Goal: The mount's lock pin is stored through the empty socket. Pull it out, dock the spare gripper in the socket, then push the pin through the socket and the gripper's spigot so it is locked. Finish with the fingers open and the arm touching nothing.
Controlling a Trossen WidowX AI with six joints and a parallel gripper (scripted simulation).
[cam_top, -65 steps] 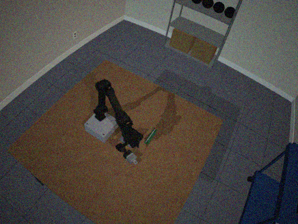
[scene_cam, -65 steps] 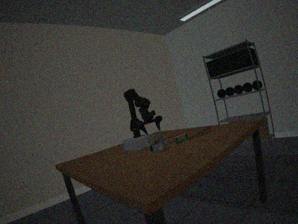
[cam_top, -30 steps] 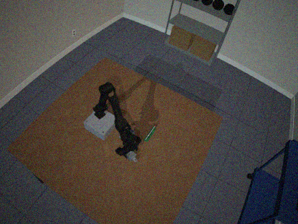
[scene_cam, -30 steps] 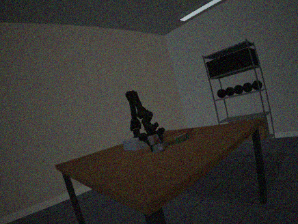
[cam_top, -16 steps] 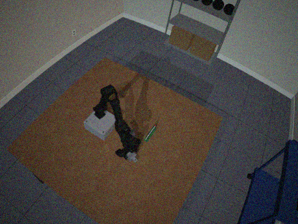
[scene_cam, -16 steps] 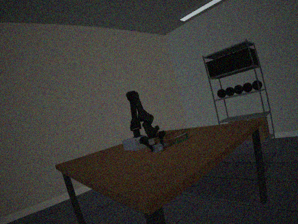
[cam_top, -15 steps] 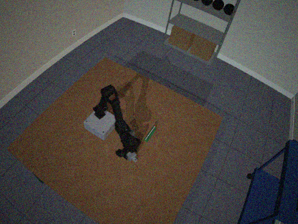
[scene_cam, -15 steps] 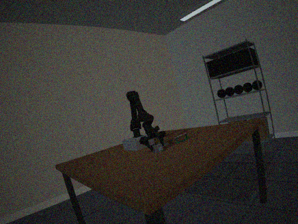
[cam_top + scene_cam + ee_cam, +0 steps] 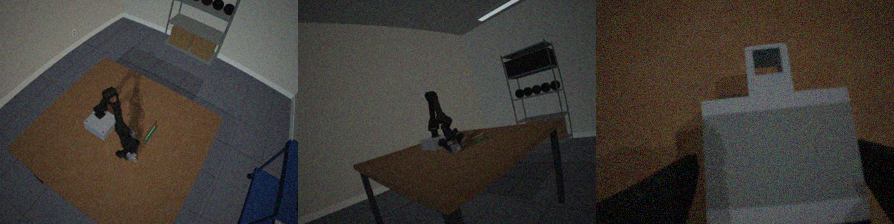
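Now: the socket mount 12 cm behind my gripper tip, 11 cm to the left of it and 4 cm above it. Round my gripper tip: spare gripper (1 cm above); then green holder (25 cm to the left, 2 cm behind, 2 cm above).
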